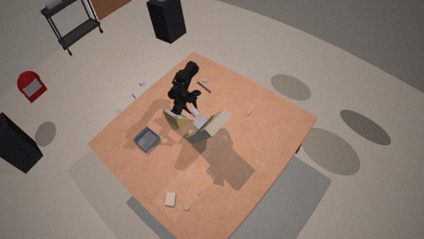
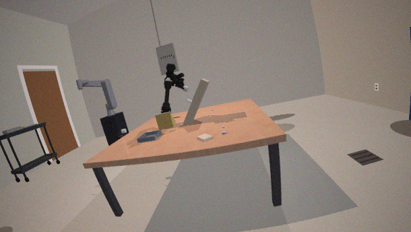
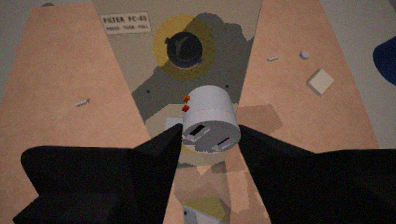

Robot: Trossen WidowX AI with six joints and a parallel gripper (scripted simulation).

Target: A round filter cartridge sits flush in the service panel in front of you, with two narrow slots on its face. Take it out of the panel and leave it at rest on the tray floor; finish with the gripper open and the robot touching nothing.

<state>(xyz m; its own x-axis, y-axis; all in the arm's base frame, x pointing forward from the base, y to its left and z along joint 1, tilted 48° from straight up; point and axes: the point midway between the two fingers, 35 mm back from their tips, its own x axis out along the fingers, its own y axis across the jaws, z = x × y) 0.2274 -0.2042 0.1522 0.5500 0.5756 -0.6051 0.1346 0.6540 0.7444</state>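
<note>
Right now the blue-grey tray is 310 mm behind my gripper tip, 250 mm to the right of it and 290 mm below it. From my gripper tip the other things lie so: round grey filter cartridge: right at my gripper tip; cream block: 150 mm ahead, 480 mm to the right, 290 mm below; beige service panel: 70 mm ahead, 10 mm to the left, 120 mm below.
</note>
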